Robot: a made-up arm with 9 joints. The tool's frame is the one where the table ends. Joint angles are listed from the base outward.
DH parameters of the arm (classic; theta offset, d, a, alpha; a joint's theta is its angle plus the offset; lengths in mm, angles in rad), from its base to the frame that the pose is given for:
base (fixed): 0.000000 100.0 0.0 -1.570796
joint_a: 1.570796 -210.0 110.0 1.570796
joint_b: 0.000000 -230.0 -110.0 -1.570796
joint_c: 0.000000 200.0 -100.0 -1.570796
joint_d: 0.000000 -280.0 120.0 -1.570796
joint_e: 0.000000 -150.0 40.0 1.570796
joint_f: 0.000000 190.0 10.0 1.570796
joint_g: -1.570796 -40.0 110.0 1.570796
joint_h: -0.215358 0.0 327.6 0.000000
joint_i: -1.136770 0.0 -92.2 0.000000
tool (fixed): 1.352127 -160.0 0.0 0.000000
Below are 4 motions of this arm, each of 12 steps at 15 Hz.
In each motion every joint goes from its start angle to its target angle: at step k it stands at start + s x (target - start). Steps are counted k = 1, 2, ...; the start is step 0. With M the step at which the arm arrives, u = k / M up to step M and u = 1 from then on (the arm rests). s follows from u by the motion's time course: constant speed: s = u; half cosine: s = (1 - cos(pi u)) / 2; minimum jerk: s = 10 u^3 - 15 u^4 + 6 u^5.
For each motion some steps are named. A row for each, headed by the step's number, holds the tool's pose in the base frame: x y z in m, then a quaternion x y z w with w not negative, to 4 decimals.
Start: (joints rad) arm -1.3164 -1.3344 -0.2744 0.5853 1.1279 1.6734 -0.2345 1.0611 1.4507
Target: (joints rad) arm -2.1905 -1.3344 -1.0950 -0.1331 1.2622 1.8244 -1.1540 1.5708 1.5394
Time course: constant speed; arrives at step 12
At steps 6, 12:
6: 0.2885 0.2616 0.3367 -0.2522 0.4030 -0.8331 0.2828
12: 0.2934 0.4388 0.3604 0.0244 0.2187 -0.9009 0.3741

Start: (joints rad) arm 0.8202 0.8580 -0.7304 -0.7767 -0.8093 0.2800 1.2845 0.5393 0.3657
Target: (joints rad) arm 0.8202 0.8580 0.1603 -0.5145 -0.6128 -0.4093 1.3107 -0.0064 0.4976
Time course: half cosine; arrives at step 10
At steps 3, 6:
3: -0.0736 0.1048 0.5926 0.7396 0.4038 0.4952 0.2113
6: -0.0217 0.1121 0.6444 0.8041 0.4501 0.3868 0.0354

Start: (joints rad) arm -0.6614 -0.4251 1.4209 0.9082 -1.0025 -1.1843 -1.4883 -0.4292 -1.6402
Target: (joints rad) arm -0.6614 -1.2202 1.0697 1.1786 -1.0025 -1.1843 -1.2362 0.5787 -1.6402
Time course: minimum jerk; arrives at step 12
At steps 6, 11, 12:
6: 0.2360 -0.3808 0.0795 -0.3344 -0.5274 -0.7682 0.1414
11: 0.3260 -0.4394 0.0407 -0.5360 -0.5203 -0.6451 0.1609
12: 0.3265 -0.4403 0.0403 -0.5381 -0.5197 -0.6438 0.1608

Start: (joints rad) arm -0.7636 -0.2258 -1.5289 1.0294 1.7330 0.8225 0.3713 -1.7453 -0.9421
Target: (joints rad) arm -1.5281 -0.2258 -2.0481 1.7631 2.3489 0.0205 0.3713 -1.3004 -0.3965
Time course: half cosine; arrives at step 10
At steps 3, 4, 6, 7, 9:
3: -0.5314 -0.3125 -0.1283 -0.5543 0.4858 -0.4298 0.5216
4: -0.5654 -0.2475 -0.2474 -0.4279 0.5363 -0.4557 0.5672
6: -0.4946 -0.0589 -0.5004 -0.1052 0.5858 -0.4092 0.6916
7: -0.4109 0.0327 -0.5753 0.0423 0.5748 -0.3377 0.7441
9: -0.2835 0.1431 -0.6178 0.2186 0.5303 -0.2008 0.7942

